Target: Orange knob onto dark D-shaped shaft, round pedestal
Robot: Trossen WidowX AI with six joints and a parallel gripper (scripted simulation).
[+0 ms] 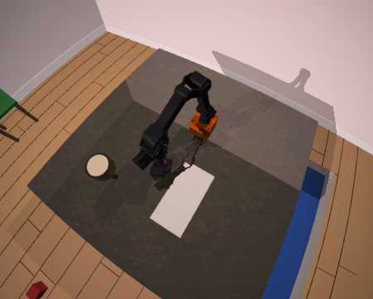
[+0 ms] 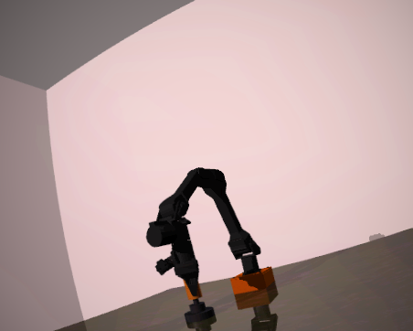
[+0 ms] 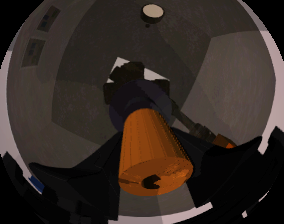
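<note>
Now: the orange knob 2 cm above my gripper tip. Round my gripper tip: dark round pedestal 4 cm below.
</note>
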